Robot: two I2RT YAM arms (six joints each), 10 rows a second.
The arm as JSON. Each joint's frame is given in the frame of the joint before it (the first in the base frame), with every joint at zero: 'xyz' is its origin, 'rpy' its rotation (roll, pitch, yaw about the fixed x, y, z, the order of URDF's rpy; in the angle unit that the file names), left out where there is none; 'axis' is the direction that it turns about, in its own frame. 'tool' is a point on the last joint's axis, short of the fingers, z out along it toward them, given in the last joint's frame.
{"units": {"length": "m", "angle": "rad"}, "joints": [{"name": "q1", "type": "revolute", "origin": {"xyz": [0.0, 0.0, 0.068]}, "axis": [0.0, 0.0, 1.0]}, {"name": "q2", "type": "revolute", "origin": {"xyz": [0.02, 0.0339, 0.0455], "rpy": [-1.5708, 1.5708, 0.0]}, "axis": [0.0, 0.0, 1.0]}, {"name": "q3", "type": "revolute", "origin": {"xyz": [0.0, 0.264, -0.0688], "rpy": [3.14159, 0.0, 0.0]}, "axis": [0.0, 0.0, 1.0]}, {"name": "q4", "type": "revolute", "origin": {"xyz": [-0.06, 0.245, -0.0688], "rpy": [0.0, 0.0, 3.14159]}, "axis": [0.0, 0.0, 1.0]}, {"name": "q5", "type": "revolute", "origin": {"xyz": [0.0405, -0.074, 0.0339], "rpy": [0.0, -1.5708, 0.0]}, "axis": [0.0, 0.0, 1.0]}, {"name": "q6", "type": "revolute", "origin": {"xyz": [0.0, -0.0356, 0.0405], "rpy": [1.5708, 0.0, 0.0]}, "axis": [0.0, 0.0, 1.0]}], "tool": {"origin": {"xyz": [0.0, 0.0, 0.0], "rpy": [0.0, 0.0, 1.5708]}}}
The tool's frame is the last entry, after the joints.
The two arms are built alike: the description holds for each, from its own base.
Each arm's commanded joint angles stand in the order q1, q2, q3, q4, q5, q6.
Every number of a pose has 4 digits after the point. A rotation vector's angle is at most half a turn.
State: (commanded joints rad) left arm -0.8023 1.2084 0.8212 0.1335 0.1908 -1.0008; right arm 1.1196 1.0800 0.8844 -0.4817 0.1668 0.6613
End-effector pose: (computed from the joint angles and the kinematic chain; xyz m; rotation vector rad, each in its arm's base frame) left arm 0.1907 -0.2070 0.2961 -0.0526 2.0754 -1.3794; right arm 0.1067 0.2067 0.2892 -0.4424 2.3114 0.7520
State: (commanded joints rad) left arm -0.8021 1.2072 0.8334 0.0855 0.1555 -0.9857; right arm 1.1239 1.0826 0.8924 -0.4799 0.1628 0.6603
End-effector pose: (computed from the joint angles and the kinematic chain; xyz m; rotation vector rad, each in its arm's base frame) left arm 0.1912 -0.2057 0.2956 -0.0707 2.0970 -1.3211; right arm 0.1062 0.2082 0.2915 -0.4492 2.3062 0.7633
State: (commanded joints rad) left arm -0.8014 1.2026 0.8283 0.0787 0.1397 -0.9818; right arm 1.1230 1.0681 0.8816 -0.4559 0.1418 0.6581
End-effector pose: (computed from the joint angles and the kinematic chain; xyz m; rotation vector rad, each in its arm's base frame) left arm 0.1909 -0.2042 0.2942 -0.0806 2.0984 -1.3010; right arm 0.1051 0.2071 0.2929 -0.4566 2.2891 0.8038
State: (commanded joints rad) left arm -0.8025 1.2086 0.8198 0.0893 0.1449 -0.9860; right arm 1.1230 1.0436 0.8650 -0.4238 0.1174 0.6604
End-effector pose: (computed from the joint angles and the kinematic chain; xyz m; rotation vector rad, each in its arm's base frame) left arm 0.1911 -0.2051 0.2908 -0.0806 2.1054 -1.3060; right arm 0.1029 0.2047 0.2952 -0.4597 2.2632 0.8595
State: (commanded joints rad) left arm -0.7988 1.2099 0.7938 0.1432 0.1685 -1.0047; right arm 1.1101 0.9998 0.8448 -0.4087 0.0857 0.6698
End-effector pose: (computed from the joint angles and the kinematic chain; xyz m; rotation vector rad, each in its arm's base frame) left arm 0.1912 -0.2049 0.2869 -0.0814 2.0884 -1.3502; right arm 0.1011 0.1968 0.2986 -0.4465 2.2425 0.9169
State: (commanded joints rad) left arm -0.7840 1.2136 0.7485 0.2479 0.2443 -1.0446; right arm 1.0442 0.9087 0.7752 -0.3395 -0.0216 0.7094
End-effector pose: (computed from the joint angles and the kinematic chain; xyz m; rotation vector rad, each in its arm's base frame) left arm 0.1919 -0.2035 0.2812 -0.0659 2.0586 -1.4580; right arm 0.1029 0.1785 0.2986 -0.3869 2.2012 1.0661
